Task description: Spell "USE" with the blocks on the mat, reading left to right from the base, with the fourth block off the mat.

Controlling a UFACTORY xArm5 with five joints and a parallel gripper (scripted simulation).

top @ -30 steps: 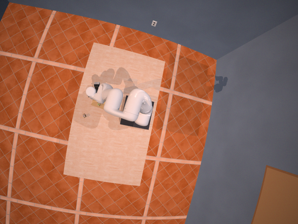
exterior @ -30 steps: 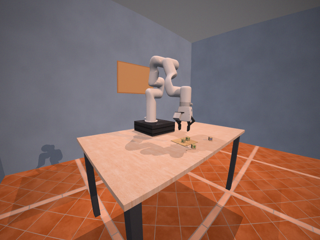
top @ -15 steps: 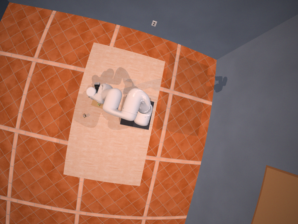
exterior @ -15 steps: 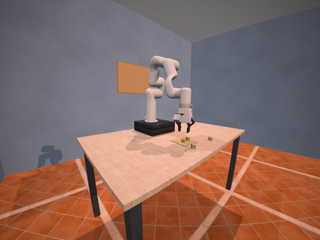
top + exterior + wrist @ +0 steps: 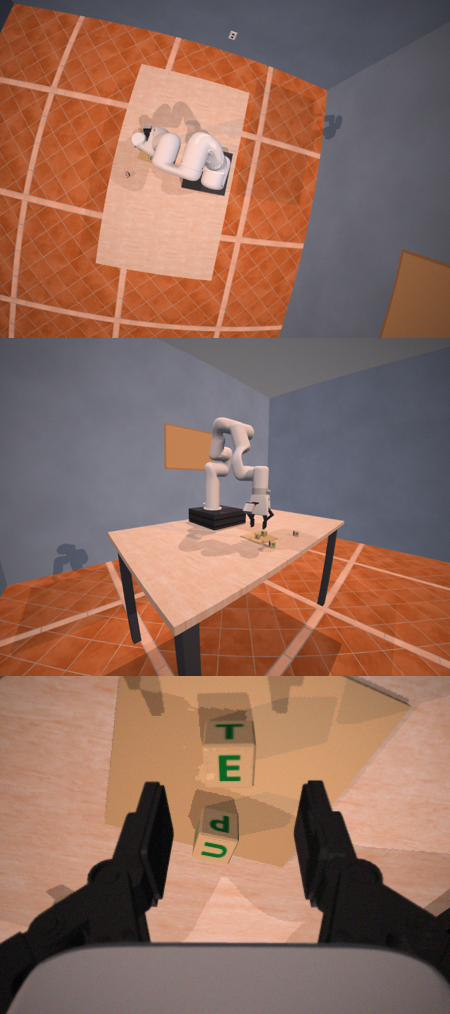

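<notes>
The E block lies 6 cm below my hand. Also, from my hand: S block 11 cm ahead, 4 cm to the right, 6 cm below; then tan mat 2 cm to the left, 7 cm below; then U block 6 cm to the left, 6 cm below.
</notes>
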